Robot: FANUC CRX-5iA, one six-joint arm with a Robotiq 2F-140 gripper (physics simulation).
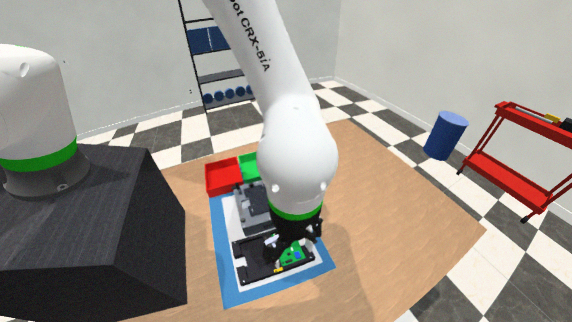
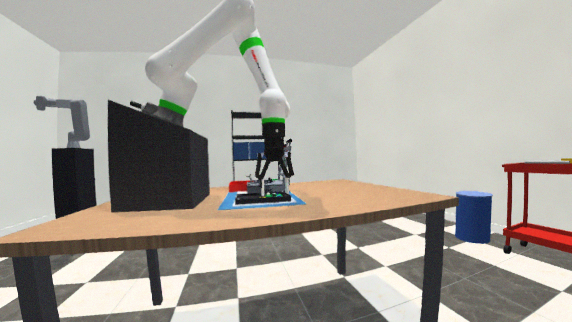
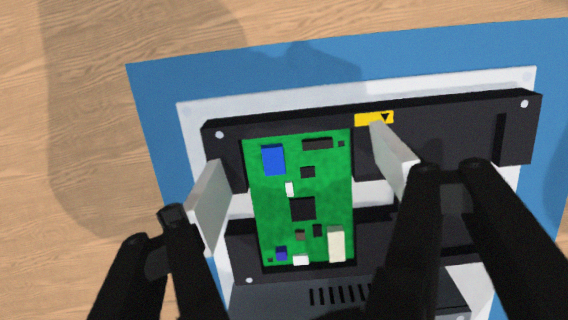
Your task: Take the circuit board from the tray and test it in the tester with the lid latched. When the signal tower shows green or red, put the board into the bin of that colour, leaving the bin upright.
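Pixels of known places: gripper, fingertip midpoint: (image 1: 292, 256) (image 2: 275, 194) (image 3: 297, 160); arm's base, origin of the base link: (image 1: 52, 174).
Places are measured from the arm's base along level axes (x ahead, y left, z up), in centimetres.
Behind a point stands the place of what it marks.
Note:
The green circuit board (image 1: 290, 258) @(y -16.3, x 47.9, z -34.4 cm) (image 3: 320, 200) @(y -12.5, x 47.1, z -34.4 cm) lies flat in its slot in the black tray (image 1: 252, 256) @(y -12.1, x 37.6, z -34.6 cm) (image 2: 250, 199) @(y -19.2, x 38.5, z -34.0 cm) (image 3: 440, 122) @(y -17.6, x 38.8, z -34.6 cm). My gripper (image 1: 291, 251) @(y -16.4, x 48.5, z -33.0 cm) (image 2: 275, 191) @(y -16.4, x 48.5, z -33.0 cm) (image 3: 297, 160) @(y -16.4, x 48.5, z -33.0 cm) is open and points down over the board, one pale fingertip beyond each long side, with a wider gap on the yellow-label side. The grey tester (image 1: 248, 225) @(y -4.0, x 38.8, z -30.4 cm) (image 2: 256, 189) @(y -4.4, x 41.1, z -32.3 cm) (image 3: 280, 300) @(y -4.1, x 50.8, z -33.3 cm) stands next to the tray, partly hidden by my arm. The red bin (image 1: 223, 176) @(y 26.0, x 32.7, z -35.8 cm) (image 2: 237, 186) @(y 16.4, x 30.8, z -33.1 cm) stands upright behind the tester, beside the partly hidden green bin (image 1: 250, 168) @(y 27.0, x 44.9, z -35.8 cm). I cannot make out the signal tower.
The tray and tester stand on a white plate (image 3: 197, 120) @(y -18.8, x 55.2, z -35.8 cm) over a blue mat (image 1: 220, 280) @(y -15.9, x 26.9, z -36.2 cm) (image 3: 155, 95) @(y -20.8, x 58.0, z -36.2 cm) on the wooden table (image 1: 390, 200) @(y -9.3, x 91.6, z -36.4 cm) (image 2: 360, 197) @(y -19.2, x 84.8, z -36.4 cm). The black robot pedestal (image 1: 150, 240) @(y -10.4, x 16.7, z -16.3 cm) (image 2: 155, 170) @(y -20.3, x 3.7, z -21.4 cm) is at the left. A blue barrel (image 1: 445, 137) and red cart (image 1: 505, 181) stand beyond the table.

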